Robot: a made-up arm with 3 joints. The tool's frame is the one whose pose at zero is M.
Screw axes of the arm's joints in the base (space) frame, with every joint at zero. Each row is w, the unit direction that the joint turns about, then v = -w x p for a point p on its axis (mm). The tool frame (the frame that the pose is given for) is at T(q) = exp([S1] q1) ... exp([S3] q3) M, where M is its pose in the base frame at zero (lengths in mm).
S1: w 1 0 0 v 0 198.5 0
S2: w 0 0 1 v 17.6 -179.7 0
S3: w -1 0 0 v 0 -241.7 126.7
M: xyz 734.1 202.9 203.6 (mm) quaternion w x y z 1 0 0 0
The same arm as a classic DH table. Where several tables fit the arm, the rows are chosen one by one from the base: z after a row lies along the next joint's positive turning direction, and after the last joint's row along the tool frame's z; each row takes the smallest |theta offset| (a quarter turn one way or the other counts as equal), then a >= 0, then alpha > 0; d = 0 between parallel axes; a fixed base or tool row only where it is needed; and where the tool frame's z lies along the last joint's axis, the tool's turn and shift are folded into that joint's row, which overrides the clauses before.
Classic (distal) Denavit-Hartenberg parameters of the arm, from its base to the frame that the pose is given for. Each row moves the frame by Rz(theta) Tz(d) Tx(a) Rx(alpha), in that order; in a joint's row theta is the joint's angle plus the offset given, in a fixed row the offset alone. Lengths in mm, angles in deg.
base (fixed): d 198.5; theta_offset 90.00; a 0.0; alpha 90.00
joint 1: d 179.7; theta_offset 0.00; a 17.6; alpha -90.00
joint 2: d 43.2; theta_offset 0.00; a 109.1; alpha -90.00
joint 3: d -554.4; theta_offset 0.00; a 76.2; alpha 90.00
tool (fixed): d -38.1; theta_offset -90.00; a 0.0; alpha 0.00

